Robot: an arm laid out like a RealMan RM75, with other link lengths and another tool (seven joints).
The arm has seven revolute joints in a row. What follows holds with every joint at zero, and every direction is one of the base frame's.
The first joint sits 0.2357 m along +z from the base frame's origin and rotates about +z.
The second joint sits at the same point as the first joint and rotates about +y.
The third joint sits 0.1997 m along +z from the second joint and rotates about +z.
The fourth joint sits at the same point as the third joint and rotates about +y.
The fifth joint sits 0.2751 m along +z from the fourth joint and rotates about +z.
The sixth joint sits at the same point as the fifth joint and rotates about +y.
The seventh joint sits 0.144 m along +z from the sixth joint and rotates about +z.
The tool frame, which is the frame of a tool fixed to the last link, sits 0.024 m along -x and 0.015 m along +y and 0.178 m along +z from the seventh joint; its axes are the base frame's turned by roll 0, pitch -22.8 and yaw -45 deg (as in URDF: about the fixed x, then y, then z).
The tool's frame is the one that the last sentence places.
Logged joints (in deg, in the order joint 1, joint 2, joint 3, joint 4, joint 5, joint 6, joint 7), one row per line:
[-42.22, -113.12, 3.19, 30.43, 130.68, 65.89, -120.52]
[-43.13, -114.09, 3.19, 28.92, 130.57, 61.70, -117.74]
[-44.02, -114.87, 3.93, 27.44, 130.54, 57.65, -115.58]
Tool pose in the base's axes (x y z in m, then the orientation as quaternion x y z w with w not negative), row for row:
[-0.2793, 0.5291, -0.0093, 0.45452, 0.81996, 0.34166, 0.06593]
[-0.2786, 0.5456, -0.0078, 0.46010, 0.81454, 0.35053, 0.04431]
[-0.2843, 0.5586, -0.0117, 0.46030, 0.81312, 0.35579, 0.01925]
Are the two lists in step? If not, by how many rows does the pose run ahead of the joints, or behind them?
The pose runs 2 rows behind the joints: the pose in row i belongs to the joints in row i - 2.
